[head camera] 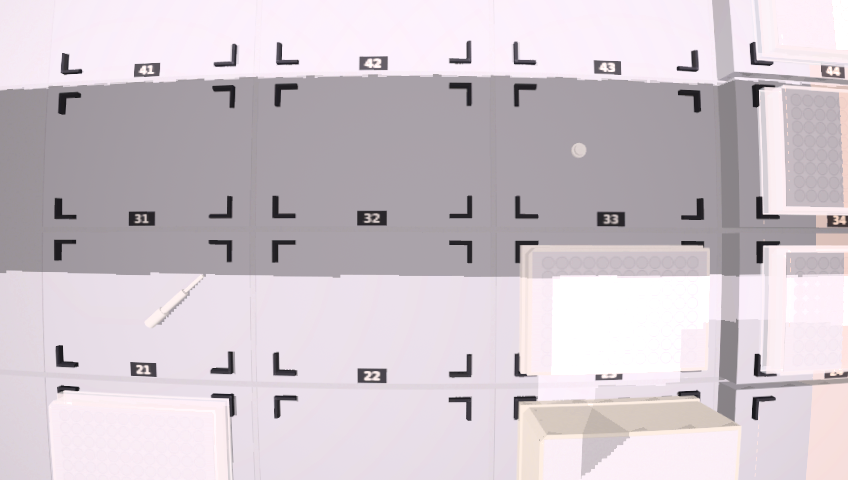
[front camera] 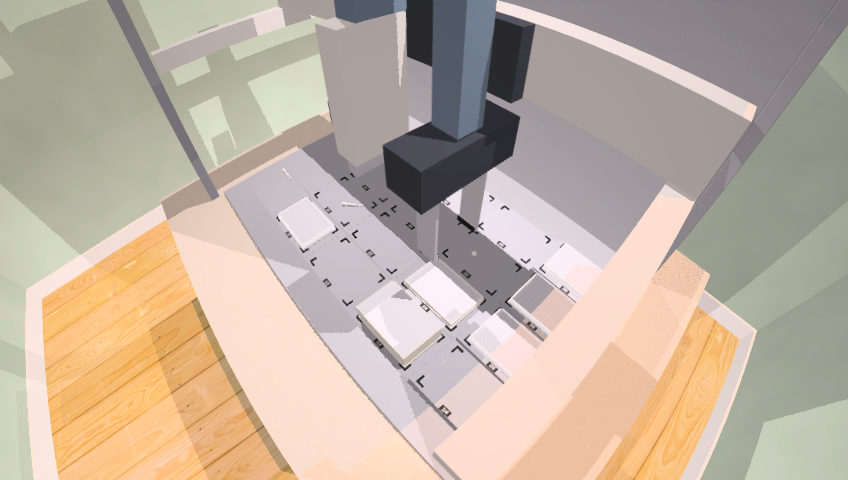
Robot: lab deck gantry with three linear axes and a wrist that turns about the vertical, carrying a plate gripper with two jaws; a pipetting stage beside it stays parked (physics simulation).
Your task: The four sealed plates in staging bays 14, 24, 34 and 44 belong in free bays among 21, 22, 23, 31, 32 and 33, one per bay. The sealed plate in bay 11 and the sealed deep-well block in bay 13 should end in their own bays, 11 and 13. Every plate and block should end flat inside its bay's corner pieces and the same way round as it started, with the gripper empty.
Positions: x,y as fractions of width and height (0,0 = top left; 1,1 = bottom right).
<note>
In view: my gripper (front camera: 0.53,0.50) and a grey wall (front camera: 0.71,0.40).
</note>
